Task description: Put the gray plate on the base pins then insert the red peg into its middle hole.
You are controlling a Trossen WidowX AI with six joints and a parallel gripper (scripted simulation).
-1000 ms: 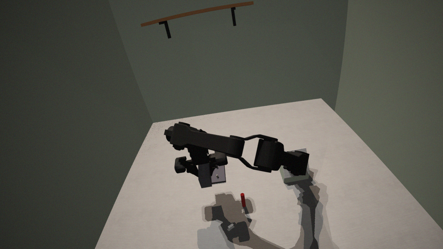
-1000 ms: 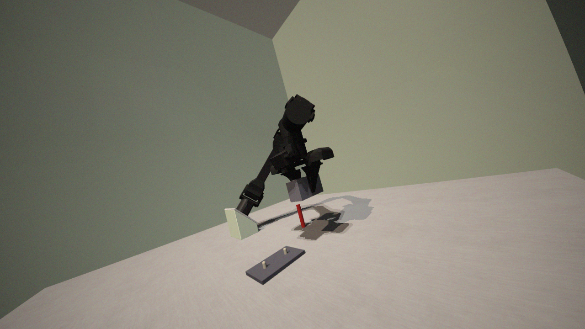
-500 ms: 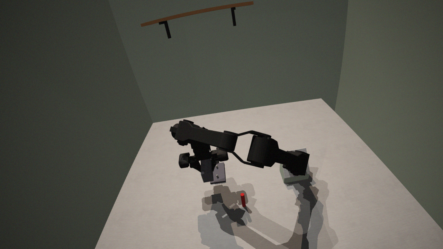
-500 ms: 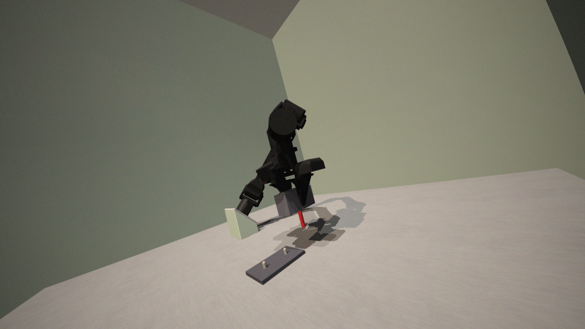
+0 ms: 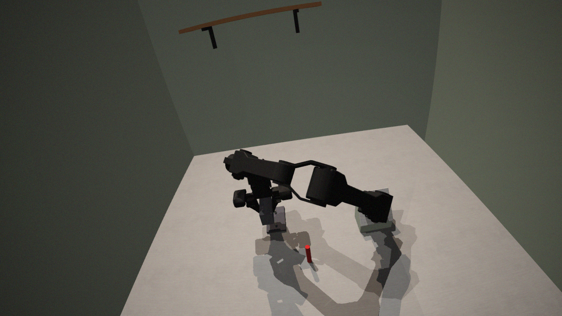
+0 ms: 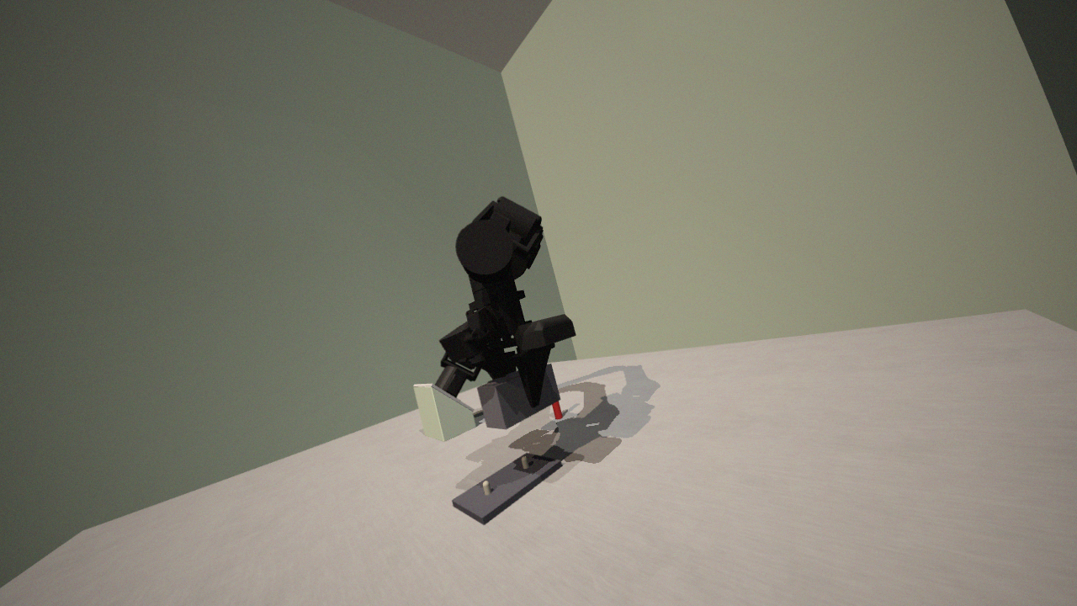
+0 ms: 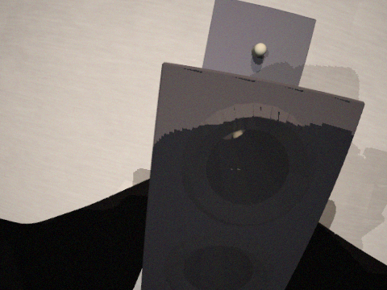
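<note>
My gripper tip is 10 mm past the dark base, 40 mm to the left of it and 80 mm above it. Round my gripper tip: red peg 120 mm behind, 150 mm to the left, 50 mm below; gray plate 30 mm above.
</note>
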